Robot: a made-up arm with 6 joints. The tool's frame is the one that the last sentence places.
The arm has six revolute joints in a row. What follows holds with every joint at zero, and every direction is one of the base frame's.
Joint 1 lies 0.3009 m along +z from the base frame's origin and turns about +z.
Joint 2 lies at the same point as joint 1 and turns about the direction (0, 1, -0.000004).
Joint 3 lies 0.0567 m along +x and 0.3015 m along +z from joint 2 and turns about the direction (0, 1, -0.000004).
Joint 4 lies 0.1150 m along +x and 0.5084 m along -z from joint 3 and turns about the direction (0, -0.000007, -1).
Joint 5 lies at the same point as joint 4 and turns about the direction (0, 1, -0.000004).
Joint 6 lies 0.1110 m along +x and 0.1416 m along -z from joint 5 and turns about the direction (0, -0.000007, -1).
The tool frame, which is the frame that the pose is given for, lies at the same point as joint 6; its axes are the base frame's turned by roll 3.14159, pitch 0.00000 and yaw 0.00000 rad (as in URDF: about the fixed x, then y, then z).
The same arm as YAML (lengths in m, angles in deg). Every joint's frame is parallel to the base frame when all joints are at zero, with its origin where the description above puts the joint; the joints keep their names.
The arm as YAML. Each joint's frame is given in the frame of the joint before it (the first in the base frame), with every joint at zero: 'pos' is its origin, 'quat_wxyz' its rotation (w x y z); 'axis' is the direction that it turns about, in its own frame. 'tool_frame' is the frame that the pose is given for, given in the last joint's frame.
length_unit: m
angle_unit: deg
joints:
  - joint: joint 1
    pos: [0.0, 0.0, 0.3009]
    quat_wxyz: [1.0, 0.0, 0.0, 0.0]
    axis: "+z"
  - joint: joint 2
    pos: [0.0, 0.0, 0.0]
    quat_wxyz: [1.0, 0.0, 0.0, 0.0]
    axis: "+y"
  - joint: joint 3
    pos: [0.0567, 0.0, 0.3015]
    quat_wxyz: [1.0, 0.0, 0.0, 0.0]
    axis: "+y"
  - joint: joint 4
    pos: [0.115, 0.0, -0.5084]
    quat_wxyz: [1.0, 0.0, 0.0, 0.0]
    axis: "-z"
  - joint: joint 5
    pos: [0.0, 0.0, 0.0]
    quat_wxyz: [1.0, 0.0, 0.0, 0.0]
    axis: "+y"
  - joint: joint 6
    pos: [0.111, 0.0, -0.1416]
    quat_wxyz: [1.0, 0.0, 0.0, 0.0]
    axis: "-z"
tool_frame:
  pos: [0.0, 0.0, 0.0]
  quat_wxyz: [0.000001, 1.000004, 0.0, 0.0]

